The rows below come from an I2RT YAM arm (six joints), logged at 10 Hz.
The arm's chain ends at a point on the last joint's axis. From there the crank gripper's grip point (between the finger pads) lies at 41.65 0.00 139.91 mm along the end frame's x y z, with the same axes.
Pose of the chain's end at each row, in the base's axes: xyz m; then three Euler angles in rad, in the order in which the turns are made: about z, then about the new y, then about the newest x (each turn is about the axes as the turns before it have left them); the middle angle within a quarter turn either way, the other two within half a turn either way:
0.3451 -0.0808 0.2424 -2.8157 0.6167 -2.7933
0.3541 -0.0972 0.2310 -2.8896 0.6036 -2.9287
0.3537 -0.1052 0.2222 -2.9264 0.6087 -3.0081
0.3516 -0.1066 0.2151 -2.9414 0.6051 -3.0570
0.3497 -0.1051 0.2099 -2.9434 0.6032 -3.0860
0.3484 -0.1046 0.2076 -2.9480 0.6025 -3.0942
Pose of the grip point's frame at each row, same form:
0.4003 -0.1126 0.1110 -2.8157 0.6167 -2.7933
0.4034 -0.1150 0.0948 -2.8896 0.6036 -2.9287
0.4018 -0.1138 0.0846 -2.9264 0.6087 -3.0081
0.3981 -0.1092 0.0768 -2.9414 0.6051 -3.0570
0.3953 -0.1039 0.0712 -2.9434 0.6032 -3.0860
0.3937 -0.1025 0.0689 -2.9480 0.6025 -3.0942

